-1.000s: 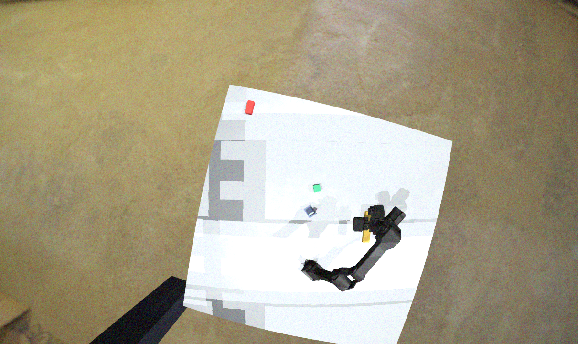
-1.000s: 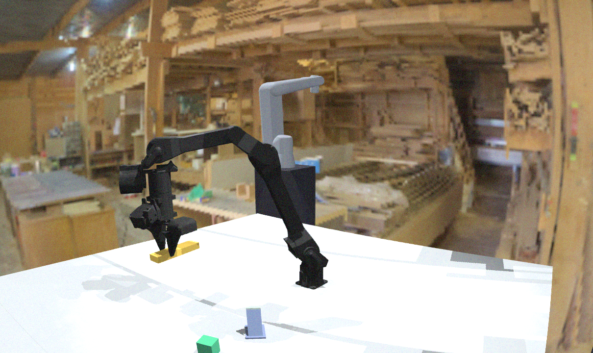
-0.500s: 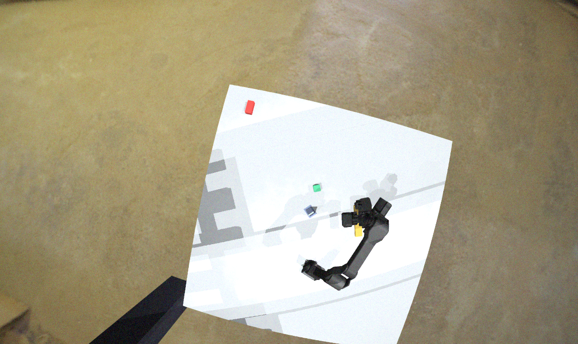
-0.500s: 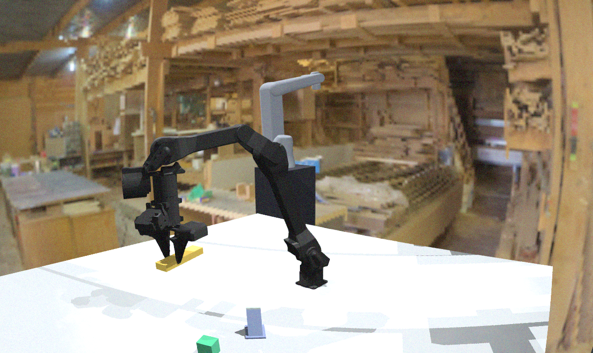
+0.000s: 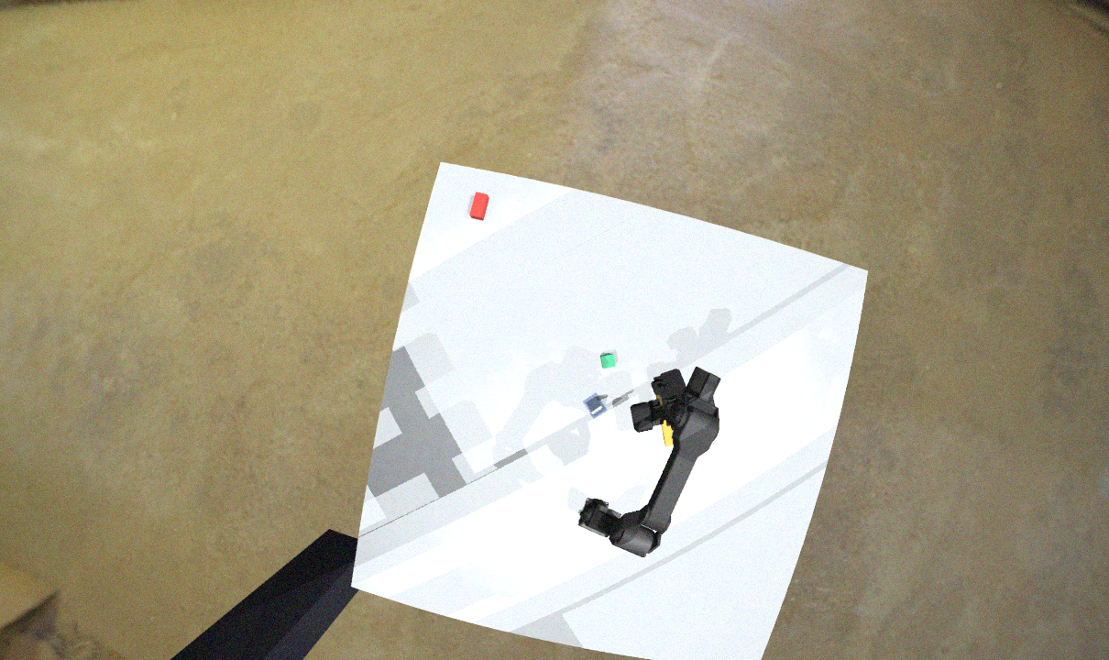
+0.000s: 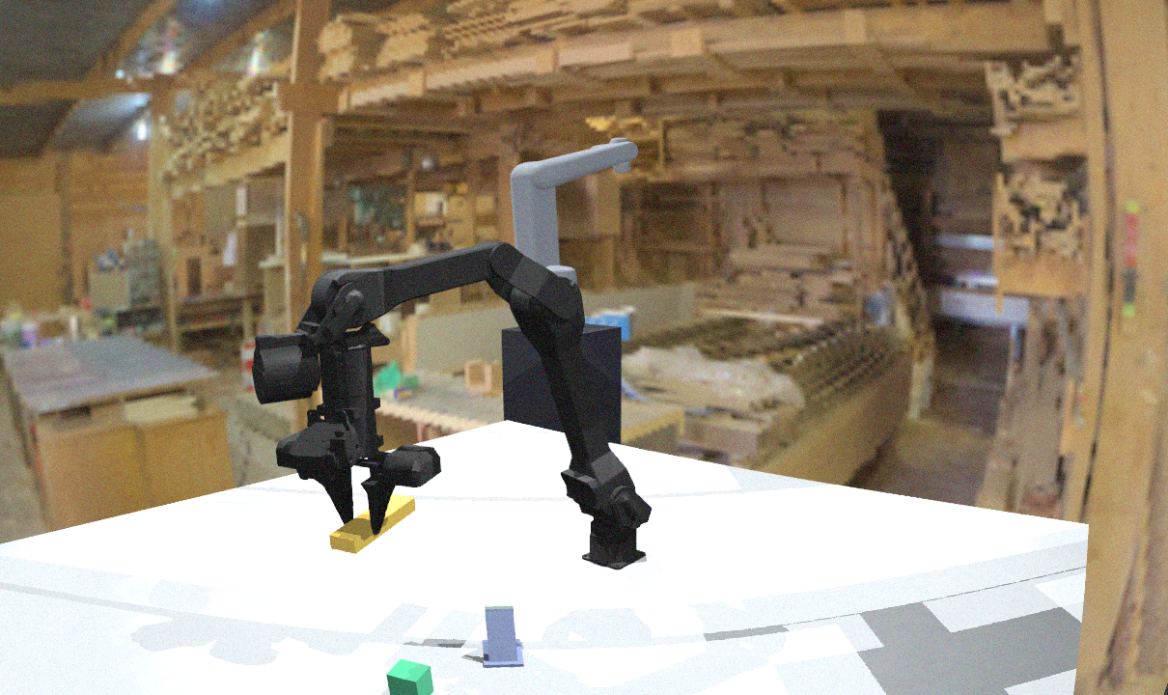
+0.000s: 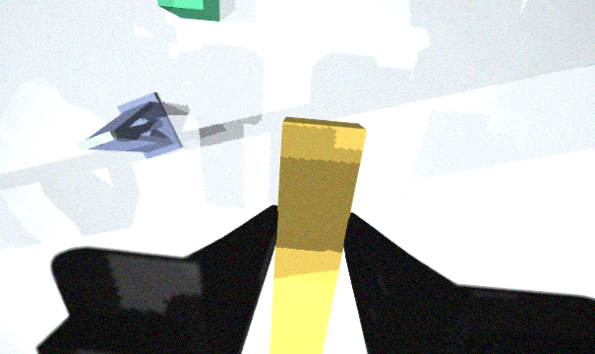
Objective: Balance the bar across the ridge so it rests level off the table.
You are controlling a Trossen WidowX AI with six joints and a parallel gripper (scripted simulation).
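Right now the yellow bar is 3 cm behind my gripper tip and 1 cm to the right of it. From my gripper tip the other things lie so: green cube 15 cm to the left, 11 cm below, 7 cm ahead; then red block 58 cm to the left, 39 cm ahead, 11 cm below.
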